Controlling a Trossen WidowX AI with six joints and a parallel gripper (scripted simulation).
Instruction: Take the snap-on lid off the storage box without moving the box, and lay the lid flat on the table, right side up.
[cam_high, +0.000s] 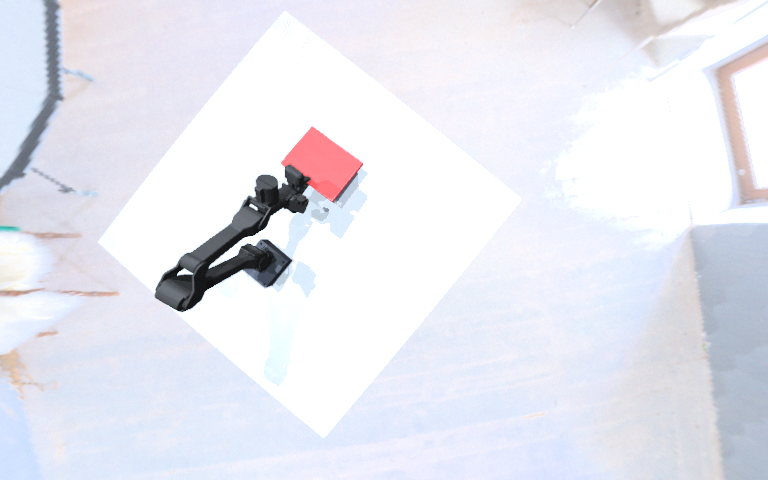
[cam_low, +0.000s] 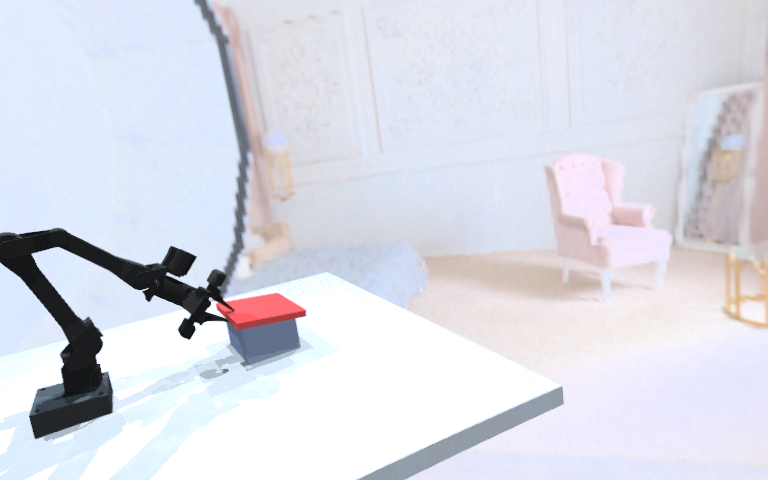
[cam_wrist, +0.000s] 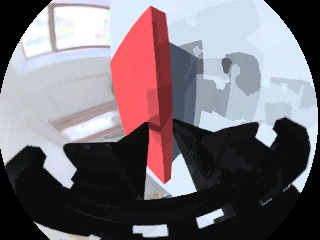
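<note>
My gripper tip is 7 cm short of the red lid and 2 cm to the right of it. Round my gripper tip: blue-grey storage box: 7 cm ahead, 6 cm below, 2 cm to the left.
</note>
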